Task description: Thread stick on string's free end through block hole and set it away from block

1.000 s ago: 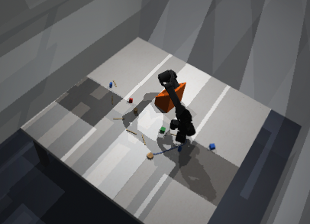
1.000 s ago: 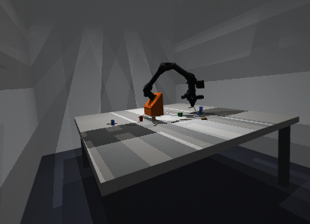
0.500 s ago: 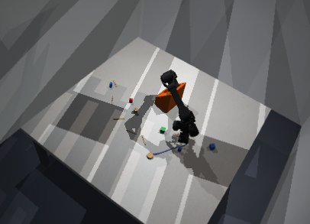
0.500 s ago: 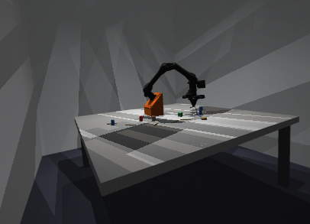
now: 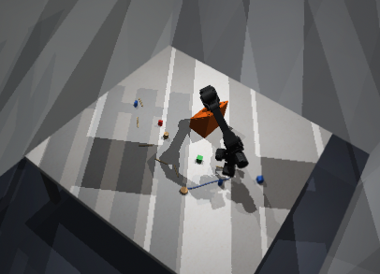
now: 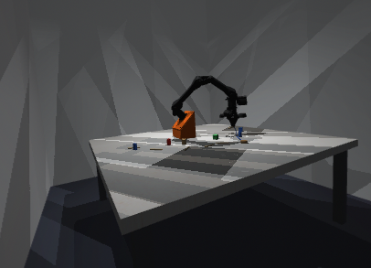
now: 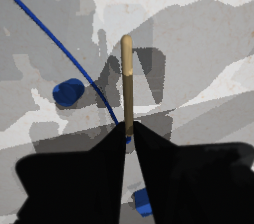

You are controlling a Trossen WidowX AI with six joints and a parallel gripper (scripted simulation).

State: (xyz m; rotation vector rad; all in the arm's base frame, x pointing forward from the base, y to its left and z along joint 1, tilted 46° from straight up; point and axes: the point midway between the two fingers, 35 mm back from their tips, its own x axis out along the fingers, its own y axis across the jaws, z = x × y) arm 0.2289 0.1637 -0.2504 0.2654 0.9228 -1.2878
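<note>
Now: gripper tip 170 mm to the left of the green block, 50 mm above it and 30 mm short of it. The rest, counted from my gripper tip: blue cylinder 70 mm ahead, 40 mm below, 10 mm to the left; thin wooden stick 10 mm to the right, 10 mm ahead; blue cube 150 mm to the left, 110 mm behind, 40 mm below.
</note>
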